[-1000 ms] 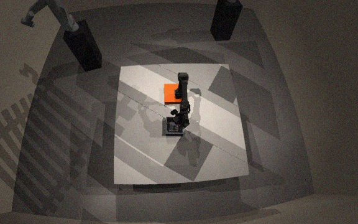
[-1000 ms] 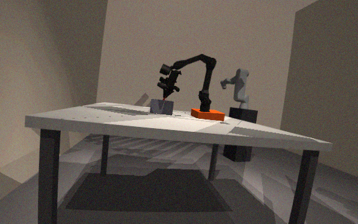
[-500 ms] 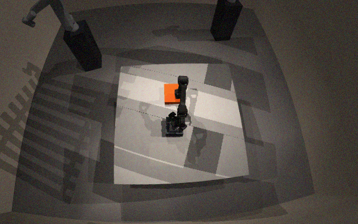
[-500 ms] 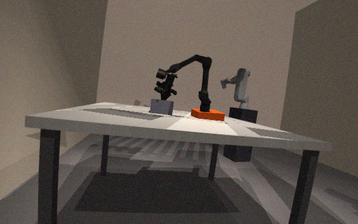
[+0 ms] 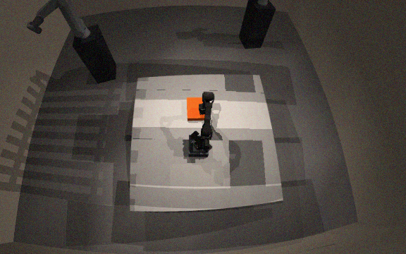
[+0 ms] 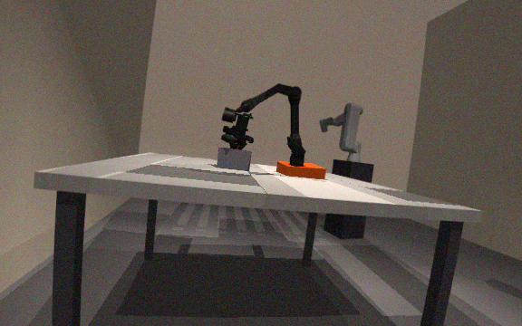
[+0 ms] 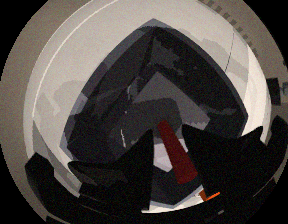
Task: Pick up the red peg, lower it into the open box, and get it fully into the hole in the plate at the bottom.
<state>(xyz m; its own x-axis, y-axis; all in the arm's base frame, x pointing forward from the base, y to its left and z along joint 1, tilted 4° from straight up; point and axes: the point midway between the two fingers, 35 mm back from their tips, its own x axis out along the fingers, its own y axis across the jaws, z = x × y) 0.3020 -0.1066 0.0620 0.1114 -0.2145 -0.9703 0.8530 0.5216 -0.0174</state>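
Now: the red peg 1 cm to the left of my gripper tip and 1 cm above it. Round my gripper tip: grey box: 4 cm below; then plate: 2 cm below.
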